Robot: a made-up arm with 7 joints.
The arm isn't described. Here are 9 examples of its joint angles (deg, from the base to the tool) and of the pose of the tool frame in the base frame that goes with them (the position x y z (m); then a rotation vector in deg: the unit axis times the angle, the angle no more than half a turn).
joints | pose
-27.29 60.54 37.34 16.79 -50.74 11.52 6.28 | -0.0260 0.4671 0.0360 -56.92 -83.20 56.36
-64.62 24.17 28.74 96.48 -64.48 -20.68 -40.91 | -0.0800 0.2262 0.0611 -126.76 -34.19 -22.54
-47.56 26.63 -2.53 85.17 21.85 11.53 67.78 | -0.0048 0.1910 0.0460 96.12 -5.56 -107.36
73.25 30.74 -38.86 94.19 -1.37 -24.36 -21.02 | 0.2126 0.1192 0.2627 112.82 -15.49 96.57
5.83 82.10 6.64 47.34 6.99 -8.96 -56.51 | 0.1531 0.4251 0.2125 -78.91 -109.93 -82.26
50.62 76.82 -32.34 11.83 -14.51 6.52 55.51 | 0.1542 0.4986 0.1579 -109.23 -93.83 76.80
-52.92 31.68 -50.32 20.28 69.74 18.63 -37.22 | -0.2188 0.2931 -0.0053 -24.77 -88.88 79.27
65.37 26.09 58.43 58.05 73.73 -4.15 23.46 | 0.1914 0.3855 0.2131 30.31 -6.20 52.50
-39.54 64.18 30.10 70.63 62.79 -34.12 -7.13 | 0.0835 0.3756 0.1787 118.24 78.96 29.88
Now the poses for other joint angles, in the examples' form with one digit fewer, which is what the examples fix.
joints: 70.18 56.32 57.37 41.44 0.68 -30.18 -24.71
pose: 0.138 0.441 0.299 20.9 77.5 91.6
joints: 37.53 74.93 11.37 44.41 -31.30 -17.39 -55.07
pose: 0.178 0.434 0.231 -64.3 -95.0 -102.3
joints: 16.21 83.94 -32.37 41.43 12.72 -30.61 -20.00
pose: 0.132 0.431 0.156 -126.8 -70.5 -29.0
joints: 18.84 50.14 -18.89 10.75 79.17 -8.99 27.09
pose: 0.141 0.443 0.049 89.4 85.4 -18.6
